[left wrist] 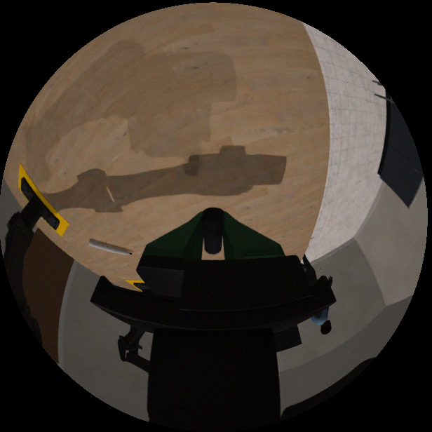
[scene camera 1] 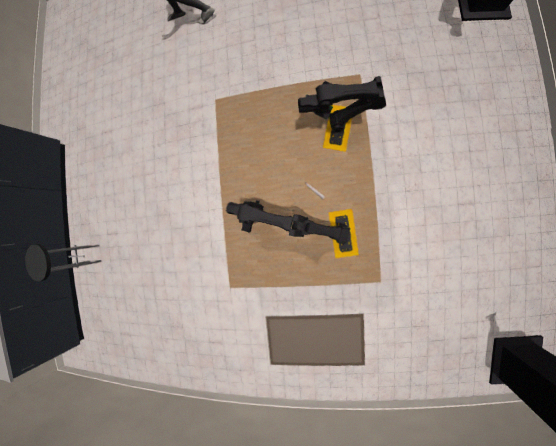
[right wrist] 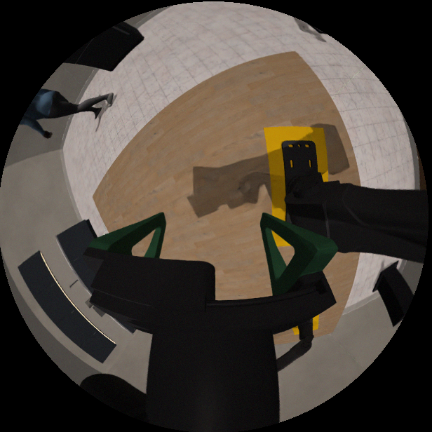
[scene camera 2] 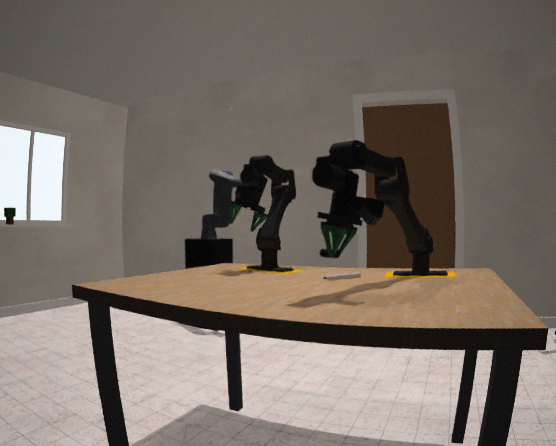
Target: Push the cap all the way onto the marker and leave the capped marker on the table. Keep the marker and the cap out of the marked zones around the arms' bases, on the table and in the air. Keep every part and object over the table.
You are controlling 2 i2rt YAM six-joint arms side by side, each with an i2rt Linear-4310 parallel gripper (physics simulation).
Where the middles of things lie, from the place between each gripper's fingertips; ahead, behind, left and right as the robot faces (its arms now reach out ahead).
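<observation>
I find my right hand 340 mm short of the black cap [left wrist: 212, 217] and 470 mm to the right of it, and 60 mm above it. As for my left hand, the cap is 10 mm to the right of it and 10 mm above it. So, going by its middle, the cap is nearer to my left hand than to my right hand.
</observation>
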